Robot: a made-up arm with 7 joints. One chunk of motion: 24 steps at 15 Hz.
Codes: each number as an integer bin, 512 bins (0 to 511) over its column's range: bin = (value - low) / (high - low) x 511, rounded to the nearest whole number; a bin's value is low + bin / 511 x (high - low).
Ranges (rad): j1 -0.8..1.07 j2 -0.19..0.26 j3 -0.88..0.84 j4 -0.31..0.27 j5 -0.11..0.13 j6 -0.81..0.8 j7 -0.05..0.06
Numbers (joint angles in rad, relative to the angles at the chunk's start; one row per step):
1: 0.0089 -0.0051 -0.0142 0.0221 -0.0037 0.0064 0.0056
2: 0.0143 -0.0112 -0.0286 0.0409 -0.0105 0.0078 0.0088
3: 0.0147 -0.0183 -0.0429 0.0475 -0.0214 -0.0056 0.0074
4: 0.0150 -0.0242 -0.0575 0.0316 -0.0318 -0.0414 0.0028
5: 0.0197 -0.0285 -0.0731 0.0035 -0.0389 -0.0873 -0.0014
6: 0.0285 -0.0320 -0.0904 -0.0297 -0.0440 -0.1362 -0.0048
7: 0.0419 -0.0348 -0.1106 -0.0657 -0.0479 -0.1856 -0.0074
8: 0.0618 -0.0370 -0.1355 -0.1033 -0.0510 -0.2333 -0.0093
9: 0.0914 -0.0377 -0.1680 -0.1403 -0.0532 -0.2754 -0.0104
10: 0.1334 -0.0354 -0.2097 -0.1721 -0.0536 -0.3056 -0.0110
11: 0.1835 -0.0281 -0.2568 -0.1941 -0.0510 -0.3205 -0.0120
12: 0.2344 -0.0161 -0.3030 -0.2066 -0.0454 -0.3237 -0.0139
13: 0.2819 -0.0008 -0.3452 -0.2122 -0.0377 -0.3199 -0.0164
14: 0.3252 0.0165 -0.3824 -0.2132 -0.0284 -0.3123 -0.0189
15: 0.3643 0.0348 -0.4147 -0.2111 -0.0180 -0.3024 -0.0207
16: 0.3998 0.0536 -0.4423 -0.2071 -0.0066 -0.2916 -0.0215
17: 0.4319 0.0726 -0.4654 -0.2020 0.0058 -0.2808 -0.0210
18: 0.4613 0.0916 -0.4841 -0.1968 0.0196 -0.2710 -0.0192
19: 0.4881 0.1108 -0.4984 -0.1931 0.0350 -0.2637 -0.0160
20: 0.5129 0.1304 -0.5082 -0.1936 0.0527 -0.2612 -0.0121
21: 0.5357 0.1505 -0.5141 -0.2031 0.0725 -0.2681 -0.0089
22: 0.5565 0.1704 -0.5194 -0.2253 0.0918 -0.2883 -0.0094
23: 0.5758 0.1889 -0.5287 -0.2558 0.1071 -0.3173 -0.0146
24: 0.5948 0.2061 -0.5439 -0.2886 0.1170 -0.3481 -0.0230
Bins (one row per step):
1: 221 210 257 293 226 259 258
2: 223 203 253 309 212 260 273
3: 223 195 249 315 189 255 267
4: 223 188 244 301 167 244 245
5: 224 183 240 276 151 229 226
6: 226 179 235 247 141 214 210
7: 230 176 229 215 132 198 198
8: 235 174 221 182 126 183 189
9: 244 173 212 150 121 170 184
10: 255 176 199 121 120 160 181
11: 269 184 185 102 126 155 177
12: 283 197 171 91 138 154 168
13: 296 215 159 86 154 156 156
14: 307 234 148 85 174 158 144
15: 318 255 138 87 196 161 136
16: 328 277 130 91 220 165 132
17: 337 298 123 95 247 168 135
18: 345 320 118 100 276 171 143
19: 352 342 113 103 309 173 158
20: 359 364 110 103 346 174 176
21: 365 387 109 94 389 172 191
22: 371 409 107 75 430 166 189
23: 376 430 104 48 462 156 164
24: 381 450 100 19 483 147 125

